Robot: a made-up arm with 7 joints.
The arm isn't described. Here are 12 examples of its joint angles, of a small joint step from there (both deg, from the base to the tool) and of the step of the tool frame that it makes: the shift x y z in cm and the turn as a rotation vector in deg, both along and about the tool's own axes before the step.
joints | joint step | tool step
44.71 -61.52 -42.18 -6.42 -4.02 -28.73 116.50 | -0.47 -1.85 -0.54 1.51 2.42 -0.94 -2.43 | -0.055 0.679 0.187 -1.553 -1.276 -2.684
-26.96 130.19 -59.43 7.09 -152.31 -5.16 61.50 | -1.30 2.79 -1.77 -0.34 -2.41 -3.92 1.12 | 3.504 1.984 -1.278 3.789 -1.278 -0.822
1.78 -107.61 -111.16 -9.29 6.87 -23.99 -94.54 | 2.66 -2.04 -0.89 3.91 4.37 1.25 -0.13 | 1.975 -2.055 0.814 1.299 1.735 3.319
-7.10 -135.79 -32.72 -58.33 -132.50 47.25 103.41 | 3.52 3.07 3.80 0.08 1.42 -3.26 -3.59 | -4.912 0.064 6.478 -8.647 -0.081 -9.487
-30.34 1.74 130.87 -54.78 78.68 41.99 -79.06 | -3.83 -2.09 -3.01 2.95 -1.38 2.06 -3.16 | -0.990 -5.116 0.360 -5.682 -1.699 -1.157
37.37 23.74 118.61 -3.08 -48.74 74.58 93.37 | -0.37 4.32 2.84 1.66 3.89 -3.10 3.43 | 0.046 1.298 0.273 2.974 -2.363 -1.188
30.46 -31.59 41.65 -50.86 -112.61 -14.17 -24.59 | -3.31 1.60 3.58 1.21 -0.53 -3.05 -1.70 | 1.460 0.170 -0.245 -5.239 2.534 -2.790
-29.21 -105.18 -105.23 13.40 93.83 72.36 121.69 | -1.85 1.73 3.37 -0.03 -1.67 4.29 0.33 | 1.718 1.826 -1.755 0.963 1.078 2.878
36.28 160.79 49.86 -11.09 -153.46 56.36 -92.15 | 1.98 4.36 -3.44 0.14 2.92 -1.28 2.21 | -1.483 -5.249 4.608 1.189 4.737 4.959
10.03 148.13 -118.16 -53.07 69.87 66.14 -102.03 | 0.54 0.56 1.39 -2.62 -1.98 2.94 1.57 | -0.968 0.840 -0.816 6.154 0.573 -0.347
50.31 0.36 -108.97 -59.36 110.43 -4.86 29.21 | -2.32 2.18 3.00 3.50 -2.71 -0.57 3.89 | -4.667 -2.838 0.461 -0.384 -1.180 -1.849
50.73 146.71 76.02 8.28 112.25 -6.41 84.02 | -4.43 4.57 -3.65 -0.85 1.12 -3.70 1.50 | 15.262 1.597 0.634 2.715 -7.747 5.420
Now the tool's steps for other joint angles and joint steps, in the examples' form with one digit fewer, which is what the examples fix.
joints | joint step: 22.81 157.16 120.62 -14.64 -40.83 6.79 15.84 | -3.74 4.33 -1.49 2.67 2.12 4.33 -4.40
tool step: -7.99 -2.71 7.52 -6.06 3.75 -2.31
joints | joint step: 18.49 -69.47 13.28 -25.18 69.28 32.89 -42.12 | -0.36 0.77 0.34 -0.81 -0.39 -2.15 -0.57
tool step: 0.38 0.22 0.38 0.14 0.99 0.38
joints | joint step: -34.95 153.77 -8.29 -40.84 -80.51 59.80 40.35 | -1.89 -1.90 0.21 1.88 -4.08 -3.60 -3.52
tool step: 1.84 3.80 -0.75 2.01 -0.25 -2.68
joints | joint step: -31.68 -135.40 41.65 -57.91 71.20 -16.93 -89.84 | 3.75 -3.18 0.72 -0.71 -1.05 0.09 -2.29
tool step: -5.61 1.31 1.67 -0.61 3.22 3.51
